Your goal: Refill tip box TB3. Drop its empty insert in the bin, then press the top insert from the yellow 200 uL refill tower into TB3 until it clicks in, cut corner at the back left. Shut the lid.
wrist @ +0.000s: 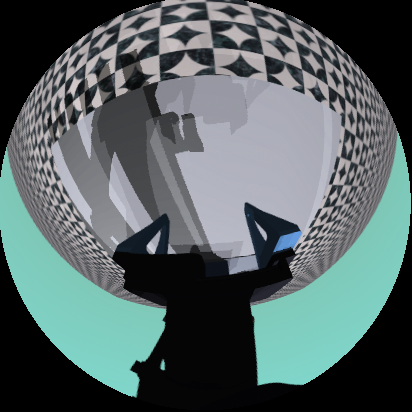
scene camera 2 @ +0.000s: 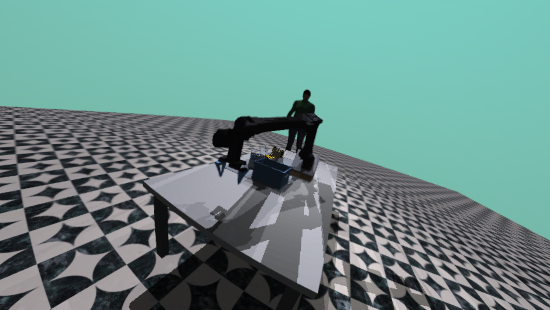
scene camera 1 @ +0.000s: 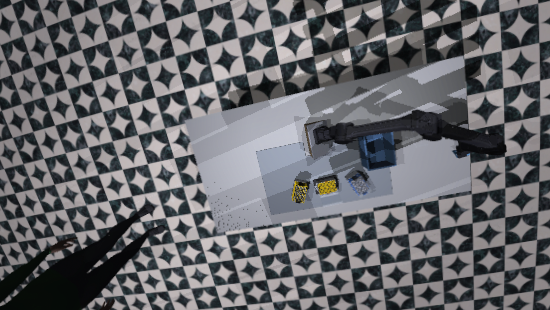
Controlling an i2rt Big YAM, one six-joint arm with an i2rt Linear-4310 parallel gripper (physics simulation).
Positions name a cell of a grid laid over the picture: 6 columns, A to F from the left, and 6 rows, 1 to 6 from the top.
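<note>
My gripper (wrist: C4) is open, holding nothing. Scene camera 1 shows a blue bin (scene camera 1: E3); scene camera 2 also shows the bin (scene camera 2: D4).
</note>
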